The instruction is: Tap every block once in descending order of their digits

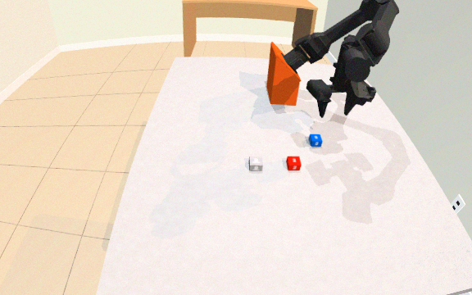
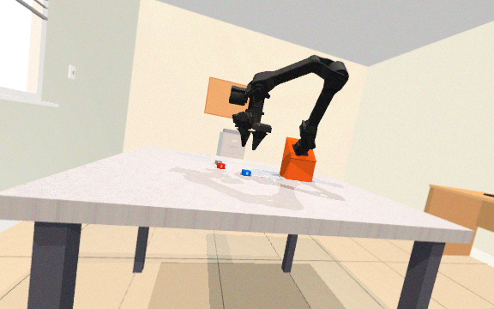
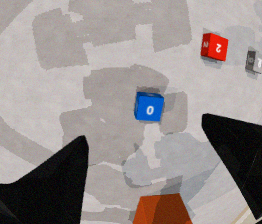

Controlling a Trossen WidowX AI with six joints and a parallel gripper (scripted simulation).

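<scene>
Now: gripper tip 22 cm to the left of the white-grey block, 10 cm above it and 5 cm short of it. The rest, counted from my gripper tip: blue block: 10 cm below, 2 cm to the right, 2 cm behind; red block: 12 cm to the right, 10 cm below, 6 cm ahead.
</scene>
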